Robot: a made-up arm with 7 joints. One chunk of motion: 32 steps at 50 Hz.
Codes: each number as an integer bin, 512 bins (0 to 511) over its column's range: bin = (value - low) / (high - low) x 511, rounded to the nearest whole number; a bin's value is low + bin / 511 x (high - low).
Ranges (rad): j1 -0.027..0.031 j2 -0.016..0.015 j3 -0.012..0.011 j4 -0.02..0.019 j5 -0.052..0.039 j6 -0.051..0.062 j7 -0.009..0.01
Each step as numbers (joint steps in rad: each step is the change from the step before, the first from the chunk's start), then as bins.
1 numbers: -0.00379 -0.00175 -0.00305 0.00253 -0.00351 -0.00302 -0.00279
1 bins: 204 235 199 295 272 217 167
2 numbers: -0.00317 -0.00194 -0.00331 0.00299 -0.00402 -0.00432 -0.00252
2 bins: 210 232 193 301 269 211 174
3 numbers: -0.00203 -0.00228 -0.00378 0.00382 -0.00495 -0.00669 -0.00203
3 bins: 220 226 183 312 264 200 187
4 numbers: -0.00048 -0.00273 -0.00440 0.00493 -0.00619 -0.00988 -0.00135
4 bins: 234 219 169 327 257 186 206
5 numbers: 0.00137 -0.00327 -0.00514 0.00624 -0.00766 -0.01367 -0.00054
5 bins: 250 210 152 344 249 169 228
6 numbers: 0.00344 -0.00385 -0.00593 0.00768 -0.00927 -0.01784 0.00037
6 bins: 268 200 135 363 240 150 252
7 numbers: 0.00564 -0.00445 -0.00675 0.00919 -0.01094 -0.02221 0.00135
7 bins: 288 190 117 382 231 130 278
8 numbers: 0.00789 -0.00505 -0.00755 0.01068 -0.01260 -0.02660 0.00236
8 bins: 307 180 99 402 221 110 306
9 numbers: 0.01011 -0.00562 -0.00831 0.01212 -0.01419 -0.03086 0.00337
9 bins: 327 171 82 421 212 91 333
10 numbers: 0.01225 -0.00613 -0.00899 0.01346 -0.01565 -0.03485 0.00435
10 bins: 346 163 67 438 204 73 359
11 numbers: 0.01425 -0.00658 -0.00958 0.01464 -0.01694 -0.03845 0.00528
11 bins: 363 155 54 454 197 57 384
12 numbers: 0.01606 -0.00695 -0.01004 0.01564 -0.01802 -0.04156 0.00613
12 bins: 379 149 44 467 191 43 407
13 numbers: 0.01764 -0.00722 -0.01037 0.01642 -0.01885 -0.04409 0.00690
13 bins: 393 145 36 477 186 31 428
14 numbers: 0.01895 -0.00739 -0.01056 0.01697 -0.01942 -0.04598 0.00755
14 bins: 405 142 32 484 183 23 445
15 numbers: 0.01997 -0.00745 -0.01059 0.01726 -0.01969 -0.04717 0.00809
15 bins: 414 141 31 488 181 17 460
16 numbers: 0.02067 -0.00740 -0.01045 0.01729 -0.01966 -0.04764 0.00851
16 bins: 420 142 34 489 182 15 471
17 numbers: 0.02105 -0.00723 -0.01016 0.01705 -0.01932 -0.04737 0.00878
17 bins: 423 145 41 485 184 16 478
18 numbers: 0.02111 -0.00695 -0.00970 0.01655 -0.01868 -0.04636 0.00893
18 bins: 424 149 51 479 187 21 482
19 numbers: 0.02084 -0.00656 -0.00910 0.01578 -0.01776 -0.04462 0.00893
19 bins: 421 156 64 469 192 29 482
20 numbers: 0.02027 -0.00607 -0.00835 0.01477 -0.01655 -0.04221 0.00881
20 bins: 416 164 81 456 199 40 479
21 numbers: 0.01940 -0.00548 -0.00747 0.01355 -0.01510 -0.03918 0.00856
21 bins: 409 173 101 440 207 53 472
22 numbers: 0.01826 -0.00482 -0.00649 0.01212 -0.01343 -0.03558 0.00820
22 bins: 399 184 122 421 217 70 463
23 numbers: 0.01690 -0.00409 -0.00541 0.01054 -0.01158 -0.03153 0.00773
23 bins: 387 196 146 400 227 88 450
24 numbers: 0.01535 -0.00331 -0.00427 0.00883 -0.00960 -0.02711 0.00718
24 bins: 373 209 172 378 238 108 435
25 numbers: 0.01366 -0.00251 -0.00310 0.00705 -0.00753 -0.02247 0.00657
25 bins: 358 222 198 354 250 129 419
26 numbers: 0.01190 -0.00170 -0.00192 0.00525 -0.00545 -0.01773 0.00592
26 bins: 343 236 224 331 261 150 401
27 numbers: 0.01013 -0.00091 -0.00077 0.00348 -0.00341 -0.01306 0.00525
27 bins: 327 249 250 308 273 172 383
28 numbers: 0.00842 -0.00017 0.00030 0.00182 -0.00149 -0.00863 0.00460
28 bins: 312 261 273 286 284 192 366
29 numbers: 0.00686 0.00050 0.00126 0.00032 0.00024 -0.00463 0.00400
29 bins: 298 272 295 266 293 210 350
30 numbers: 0.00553 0.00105 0.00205 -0.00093 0.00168 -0.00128 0.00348
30 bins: 287 281 312 250 301 225 336
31 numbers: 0.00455 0.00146 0.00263 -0.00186 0.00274 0.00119 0.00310
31 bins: 278 288 325 238 307 236 325
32 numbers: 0.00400 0.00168 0.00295 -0.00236 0.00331 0.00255 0.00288
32 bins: 273 291 332 231 311 242 320
